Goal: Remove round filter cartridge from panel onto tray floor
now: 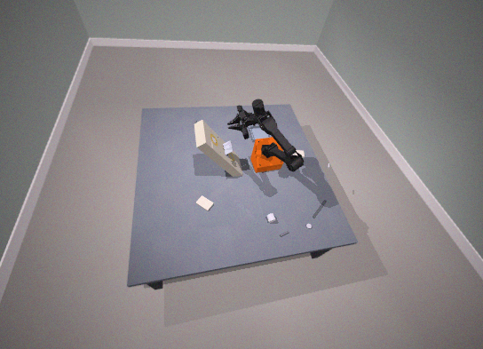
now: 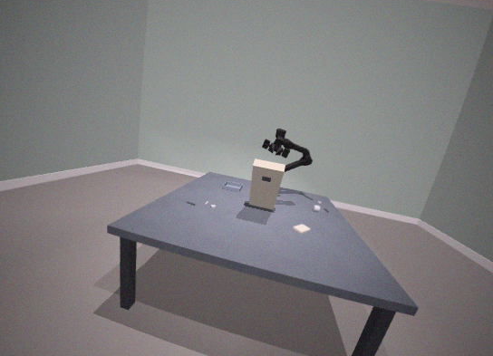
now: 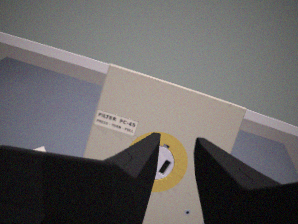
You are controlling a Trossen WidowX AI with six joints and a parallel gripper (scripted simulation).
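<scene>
The white round filter cartridge lies 80 mm ahead of my gripper tip, 10 mm to the right of it and 130 mm below it. Also, from my gripper tip: shallow frame 340 mm behind, 300 mm to the right, 390 mm below.
</scene>
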